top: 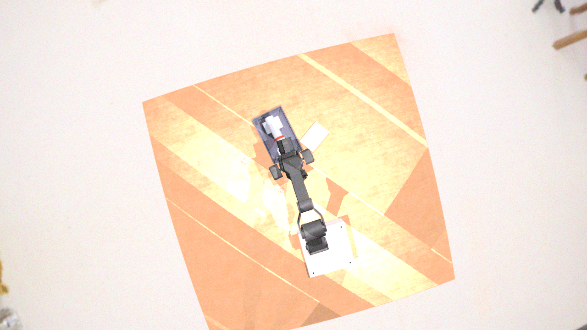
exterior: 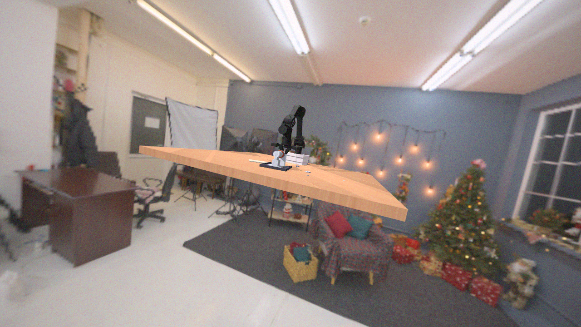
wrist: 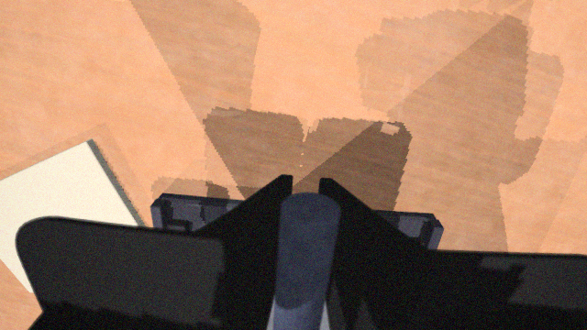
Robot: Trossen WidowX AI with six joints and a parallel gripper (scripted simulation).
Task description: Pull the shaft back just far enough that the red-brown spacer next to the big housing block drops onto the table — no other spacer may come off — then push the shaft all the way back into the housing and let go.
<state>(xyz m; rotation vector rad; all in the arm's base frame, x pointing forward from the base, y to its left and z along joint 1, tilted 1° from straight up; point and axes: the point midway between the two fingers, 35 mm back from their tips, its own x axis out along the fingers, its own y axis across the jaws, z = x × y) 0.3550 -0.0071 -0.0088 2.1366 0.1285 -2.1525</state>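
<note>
The dark grey shaft is 8 cm ahead of my gripper tip, 1 cm to the left of it and 3 cm above it. The rest, counted from my gripper tip: red-brown spacer: 12 cm ahead, 2 cm to the left, 3 cm above; cream flat block: 9 cm ahead, 14 cm to the right, 4 cm below.
</note>
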